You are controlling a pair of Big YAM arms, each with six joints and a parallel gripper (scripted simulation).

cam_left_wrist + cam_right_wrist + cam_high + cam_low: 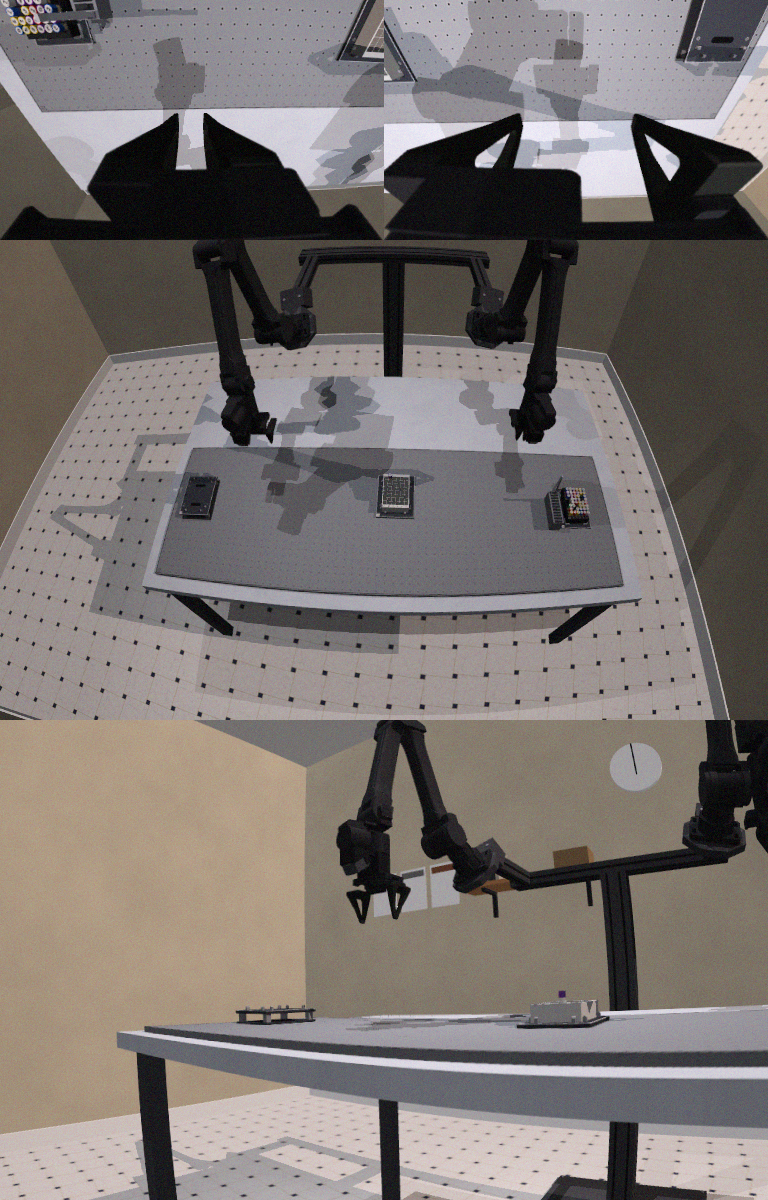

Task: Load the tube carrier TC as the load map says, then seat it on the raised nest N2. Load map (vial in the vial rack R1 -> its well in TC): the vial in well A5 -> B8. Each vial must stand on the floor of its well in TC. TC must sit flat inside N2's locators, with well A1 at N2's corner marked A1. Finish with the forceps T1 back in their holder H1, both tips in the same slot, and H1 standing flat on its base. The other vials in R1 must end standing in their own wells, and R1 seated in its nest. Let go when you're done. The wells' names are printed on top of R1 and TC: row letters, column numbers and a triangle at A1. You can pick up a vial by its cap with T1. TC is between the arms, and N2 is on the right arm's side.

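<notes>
My right gripper is now 60 mm short of the tube carrier TC, 430 mm to the right of it and 210 mm above it. From my right hand the other things lie so: holder h1 (150 mm ahead, 970 mm to the left, 220 mm below); then raised nest n2 (70 mm ahead, 280 mm to the right, 210 mm below).
</notes>
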